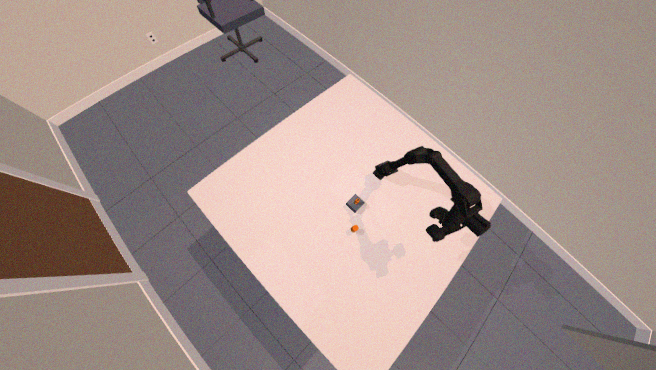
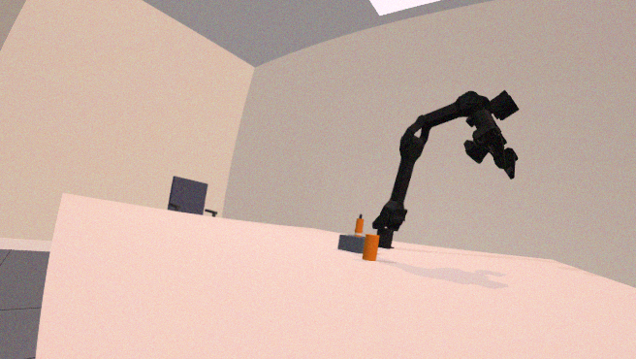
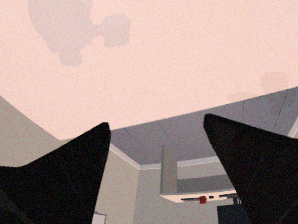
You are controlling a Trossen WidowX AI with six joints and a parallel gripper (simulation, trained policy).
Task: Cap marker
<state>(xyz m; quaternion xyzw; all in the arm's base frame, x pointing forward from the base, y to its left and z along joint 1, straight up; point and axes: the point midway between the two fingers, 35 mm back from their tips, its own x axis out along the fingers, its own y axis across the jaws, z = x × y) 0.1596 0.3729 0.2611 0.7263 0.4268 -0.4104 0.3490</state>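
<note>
Now: the orange cap 28 cm to the right of my gripper tip, 20 cm below it and 18 cm ahead of it. Also, from my gripper tip: grey holder block: 36 cm to the right, 21 cm below, 8 cm ahead; orange marker: 36 cm to the right, 16 cm below, 8 cm ahead.
</note>
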